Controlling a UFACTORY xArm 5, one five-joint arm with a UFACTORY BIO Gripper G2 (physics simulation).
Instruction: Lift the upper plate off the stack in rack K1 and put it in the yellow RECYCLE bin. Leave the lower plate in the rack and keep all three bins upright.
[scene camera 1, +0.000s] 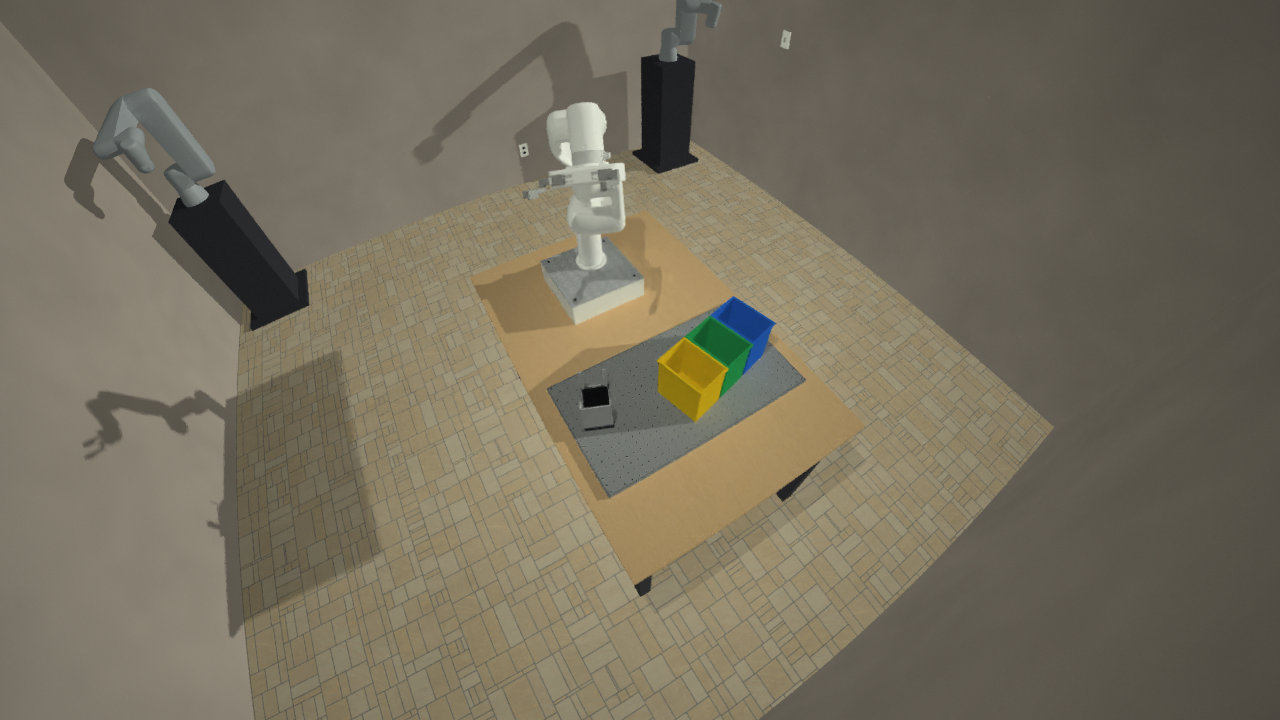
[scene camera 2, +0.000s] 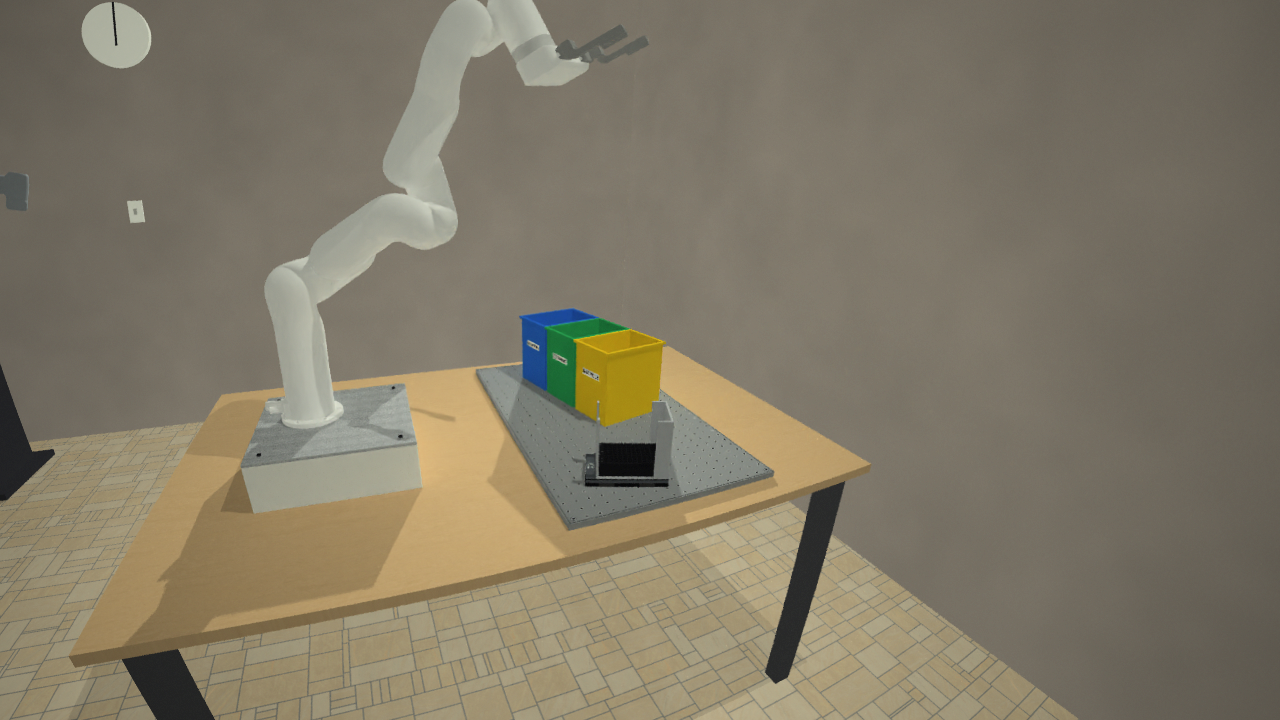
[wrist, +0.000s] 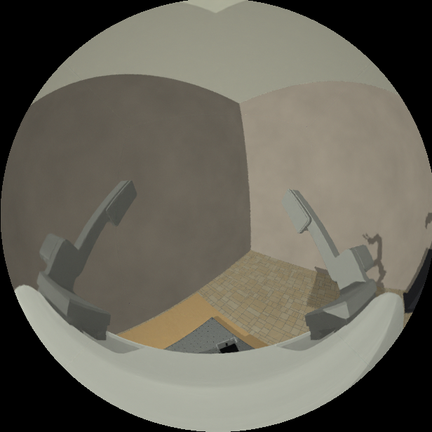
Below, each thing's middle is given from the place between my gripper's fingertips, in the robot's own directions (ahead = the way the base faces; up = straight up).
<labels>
My gripper is now 700 mm above the yellow recycle bin (scene camera 2: 622, 370), 270 mm to the right of it and 140 mm short of it. From my hand the other things lie so: green bin (scene camera 2: 561, 349) 700 mm below, 400 mm to the left, 110 mm ahead; blue bin (scene camera 2: 534, 336) 700 mm below, 530 mm to the left, 70 mm ahead.
</labels>
